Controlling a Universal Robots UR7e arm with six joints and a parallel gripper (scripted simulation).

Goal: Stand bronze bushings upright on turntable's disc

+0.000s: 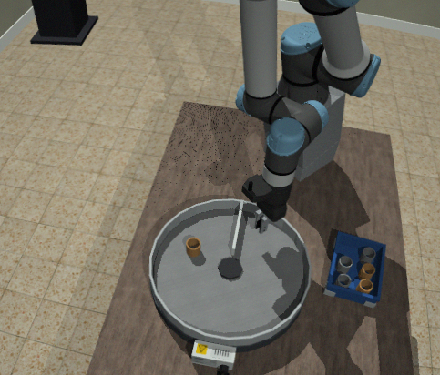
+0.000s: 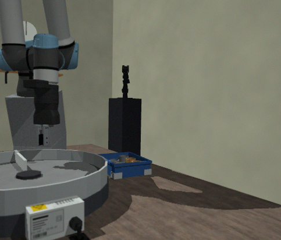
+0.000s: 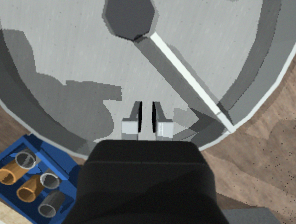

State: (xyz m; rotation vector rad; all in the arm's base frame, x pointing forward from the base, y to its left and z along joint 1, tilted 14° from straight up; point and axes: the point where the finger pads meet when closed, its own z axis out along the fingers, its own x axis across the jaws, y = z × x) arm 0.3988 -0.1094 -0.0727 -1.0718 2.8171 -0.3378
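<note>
Now: the blue crate 4 cm ahead of my hand, 29 cm to the left of it and 11 cm below it. Also, from my hand: grey turntable disc (9 cm ahead, 7 cm to the right, 8 cm below).
</note>
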